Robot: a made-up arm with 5 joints.
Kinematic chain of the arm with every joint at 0, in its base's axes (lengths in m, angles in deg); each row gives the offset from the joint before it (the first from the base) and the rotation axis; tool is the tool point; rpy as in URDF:
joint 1: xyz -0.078 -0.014 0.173 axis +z
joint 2: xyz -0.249 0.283 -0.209 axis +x
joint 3: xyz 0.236 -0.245 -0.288 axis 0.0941 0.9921 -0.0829
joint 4: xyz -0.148 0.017 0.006 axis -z
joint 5: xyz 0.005 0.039 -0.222 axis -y
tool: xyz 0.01 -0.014 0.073 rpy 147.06 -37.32 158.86
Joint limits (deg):
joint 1: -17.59..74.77
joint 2: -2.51..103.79
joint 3: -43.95..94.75
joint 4: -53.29..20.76
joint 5: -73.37..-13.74
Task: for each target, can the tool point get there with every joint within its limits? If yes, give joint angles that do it. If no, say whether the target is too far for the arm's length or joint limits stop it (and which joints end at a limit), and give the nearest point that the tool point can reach.
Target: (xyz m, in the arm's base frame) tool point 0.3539 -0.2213 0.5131
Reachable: no: joint limits stop it (at a limit: joint 1, joint 2, joint 3, joint 4, joint 5) | nearest point -0.2232 -0.1155 -0.1568 | short by 0.891 m
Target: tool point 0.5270 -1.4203 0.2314
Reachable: no: too far | nearest point -0.2076 -0.1963 -0.2421 | short by 1.504 m
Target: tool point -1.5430 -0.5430 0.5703
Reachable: no: too far | nearest point -0.8507 0.0038 -0.0675 | short by 1.089 m
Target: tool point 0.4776 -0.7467 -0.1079
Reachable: no: joint limits stop it (at a limit: joint 1, joint 2, joint 4, joint 5) | nearest point -0.2072 -0.2056 -0.2712 | short by 0.888 m
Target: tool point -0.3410 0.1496 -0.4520
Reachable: yes | joints 22.49 20.72 24.74 -23.97 -25.58
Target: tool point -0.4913 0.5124 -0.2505
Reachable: yes | joints 22.05 83.39 36.71 -13.25 -55.69
